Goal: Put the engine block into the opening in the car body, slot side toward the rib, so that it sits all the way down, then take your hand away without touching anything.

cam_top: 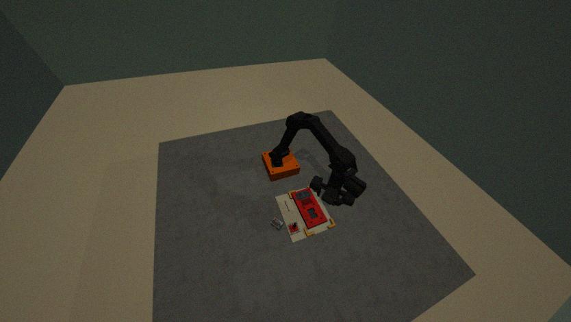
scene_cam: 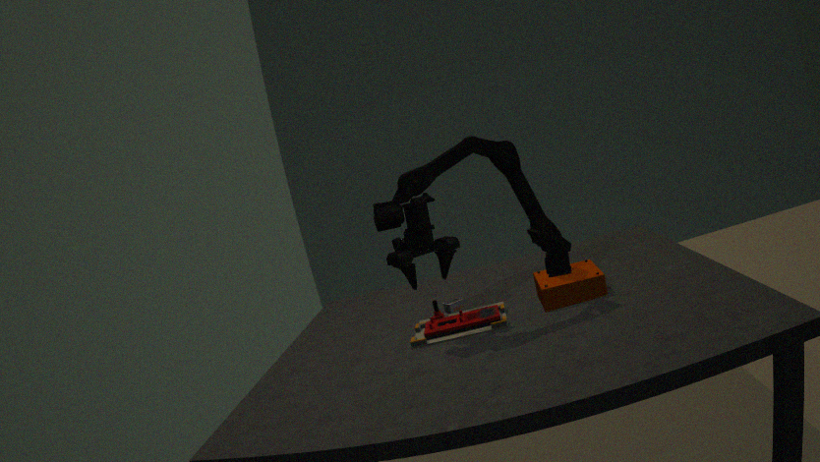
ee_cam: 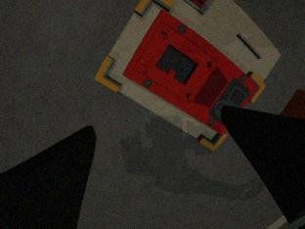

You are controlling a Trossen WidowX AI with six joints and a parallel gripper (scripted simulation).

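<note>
My gripper tip is 20 mm short of the grey engine block, 240 mm to the left of it and 130 mm above it. Round my gripper tip: black post: 50 mm ahead, 160 mm to the right, 110 mm below.
</note>
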